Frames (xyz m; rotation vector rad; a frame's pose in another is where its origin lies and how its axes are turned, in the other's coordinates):
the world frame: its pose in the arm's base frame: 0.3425 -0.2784 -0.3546 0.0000 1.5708 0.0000
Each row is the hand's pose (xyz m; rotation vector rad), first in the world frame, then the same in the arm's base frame.
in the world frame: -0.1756 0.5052 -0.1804 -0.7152 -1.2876 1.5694
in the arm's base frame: 0.1621 0.2268 -0.1790 0.5485 -0.0814 1.4670
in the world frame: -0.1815 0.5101 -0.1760 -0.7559 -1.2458 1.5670
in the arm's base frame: 0.1665 0.2317 -0.1731 0.5236 -0.0480 1.4995
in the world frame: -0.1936 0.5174 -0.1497 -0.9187 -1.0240 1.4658
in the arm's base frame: 0.1928 0.2390 -0.1610 0.3643 0.1680 1.5878
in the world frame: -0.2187 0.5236 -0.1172 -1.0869 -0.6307 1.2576
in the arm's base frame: 0.2253 0.2452 -0.1359 0.1202 0.5722 1.6510
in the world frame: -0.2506 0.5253 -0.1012 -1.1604 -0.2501 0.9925
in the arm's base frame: 0.2413 0.2469 -0.1040 -0.1250 0.9934 1.6032
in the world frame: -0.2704 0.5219 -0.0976 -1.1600 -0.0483 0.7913
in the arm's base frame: 0.2449 0.2435 -0.0842 -0.2831 1.2374 1.4985
